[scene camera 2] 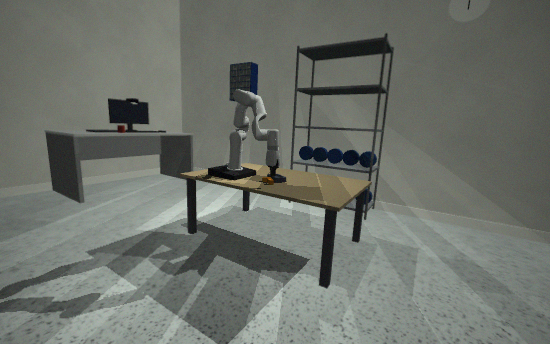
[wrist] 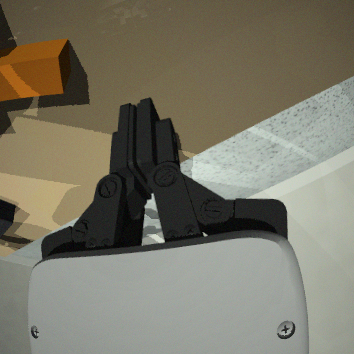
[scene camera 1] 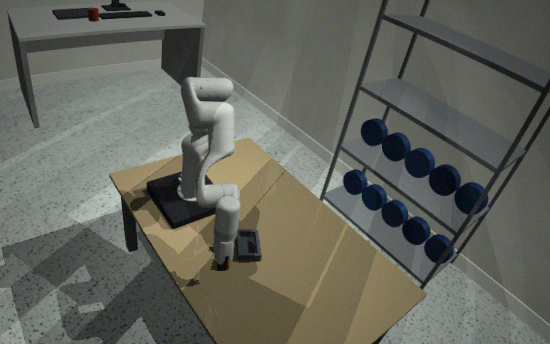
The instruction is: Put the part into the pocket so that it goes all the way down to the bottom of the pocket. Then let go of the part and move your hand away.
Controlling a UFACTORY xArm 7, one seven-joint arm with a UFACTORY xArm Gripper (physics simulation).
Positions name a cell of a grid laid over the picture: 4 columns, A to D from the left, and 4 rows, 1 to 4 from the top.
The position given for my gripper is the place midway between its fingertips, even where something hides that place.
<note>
My gripper (wrist: B2) is shut and holds nothing. Also in view: an orange block (wrist: A1).
</note>
